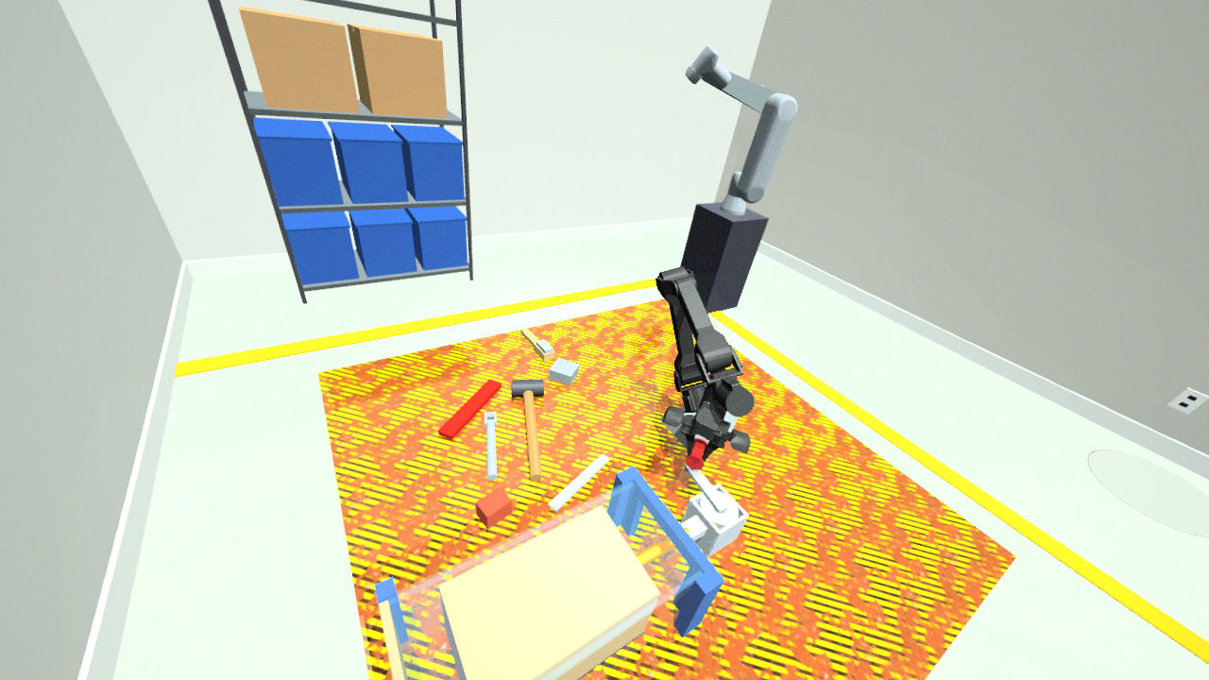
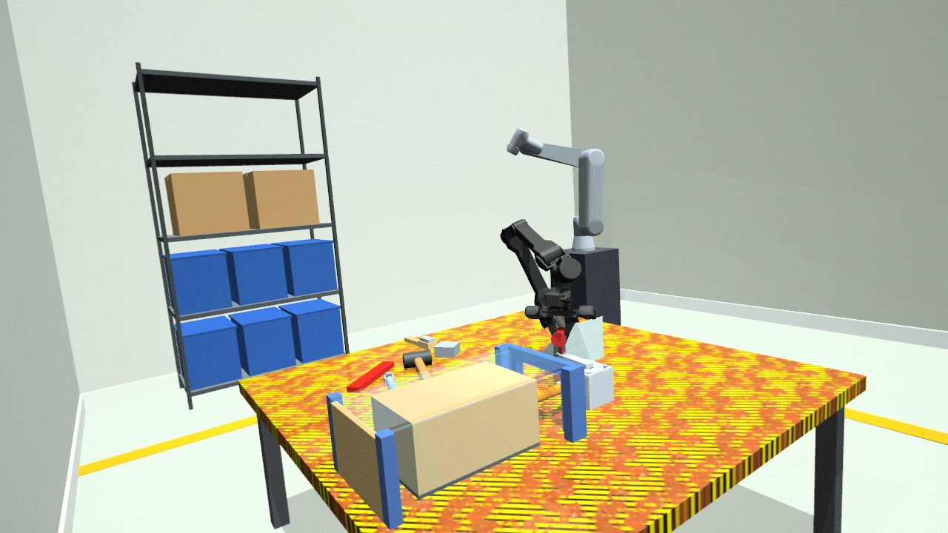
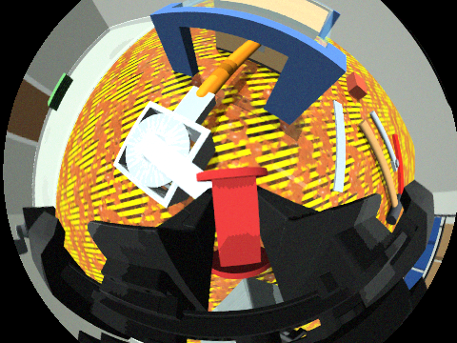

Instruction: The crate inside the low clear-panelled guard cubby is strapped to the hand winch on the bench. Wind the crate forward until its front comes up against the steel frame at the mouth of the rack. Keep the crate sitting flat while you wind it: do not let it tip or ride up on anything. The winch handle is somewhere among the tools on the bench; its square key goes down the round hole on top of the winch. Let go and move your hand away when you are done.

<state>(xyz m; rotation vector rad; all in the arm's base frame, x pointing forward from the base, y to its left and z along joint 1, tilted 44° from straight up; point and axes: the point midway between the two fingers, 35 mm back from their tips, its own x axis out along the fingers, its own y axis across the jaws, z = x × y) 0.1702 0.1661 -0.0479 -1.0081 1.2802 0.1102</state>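
The winch handle is 30 mm to the left of my gripper tip, 30 mm below it and 10 mm behind it. Round my gripper tip: red grip 10 mm to the right, 10 mm behind; blue steel frame 150 mm ahead, 90 mm to the left, 30 mm below; grey winch 100 mm below, 80 mm to the left, 20 mm behind.
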